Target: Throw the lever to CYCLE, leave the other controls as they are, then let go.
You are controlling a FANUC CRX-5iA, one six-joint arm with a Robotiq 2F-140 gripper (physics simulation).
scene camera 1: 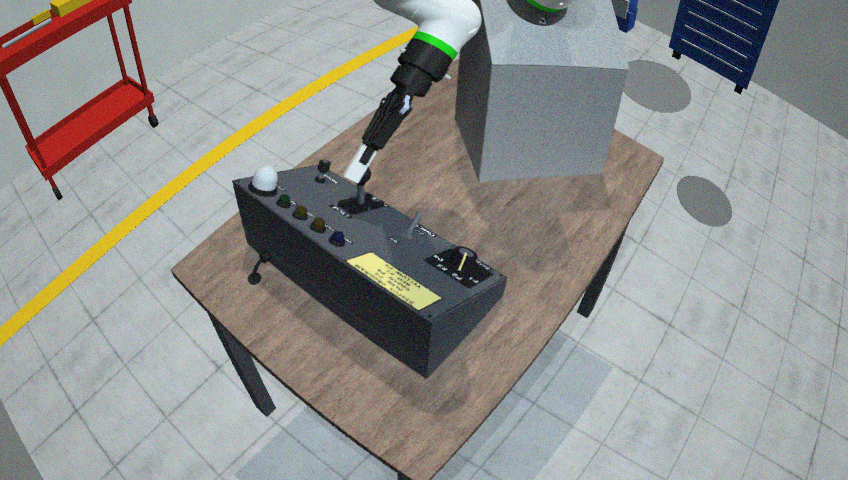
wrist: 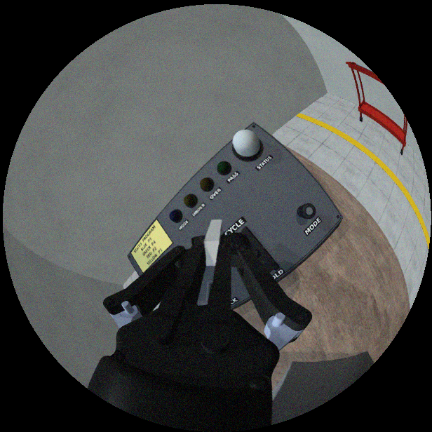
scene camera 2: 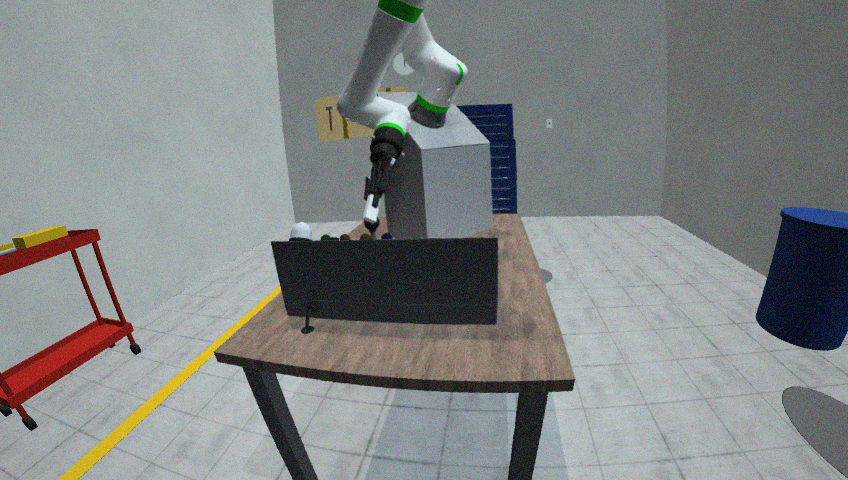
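Where they show: gripper, fingertip midpoint: (scene camera 1: 350,179) (scene camera 2: 369,220); arm's base, origin of the base link: (scene camera 2: 426,116).
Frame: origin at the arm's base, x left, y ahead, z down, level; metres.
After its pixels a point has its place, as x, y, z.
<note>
The lever has a round black knob (scene camera 1: 364,176) @(-0.002, 0.491, 0.267) (scene camera 2: 371,226) @(-0.012, 0.504, 0.281) (wrist: 239,240) on a grey shaft that stands up from a dark slot plate (scene camera 1: 352,206) @(-0.023, 0.507, 0.351) (wrist: 266,252) on the sloped control box (scene camera 1: 333,285) @(0.101, 0.656, 0.353) (scene camera 2: 386,282) @(0.085, 0.658, 0.356) (wrist: 280,200). In the wrist view the knob shows beside the CYCLE label (wrist: 235,226); HOLD is at the plate's other end, and the fingers partly hide the plate. My gripper (scene camera 1: 355,171) @(-0.009, 0.519, 0.260) (scene camera 2: 370,212) @(-0.009, 0.519, 0.260) (wrist: 216,229) is shut with nothing between its fingers. Its pale tips are right beside the knob; contact is not clear.
The box also carries a MODE knob (scene camera 1: 324,165) @(-0.131, 0.494, 0.319) (wrist: 306,211), a white status dome (scene camera 1: 265,178) @(-0.113, 0.647, 0.242) (scene camera 2: 301,231) @(-0.115, 0.656, 0.248) (wrist: 246,143), several small lamps, a toggle (scene camera 1: 414,225) @(0.103, 0.460, 0.340) and a rotary selector (scene camera 1: 463,258) @(0.227, 0.462, 0.323). A grey pedestal (scene camera 1: 541,118) @(0.103, 0.072, 0.269) (scene camera 2: 458,190) @(0.117, 0.052, 0.276) stands behind on the table (scene camera 1: 535,237) @(0.229, 0.215, 0.456) (scene camera 2: 416,356) @(0.177, 0.763, 0.456).
</note>
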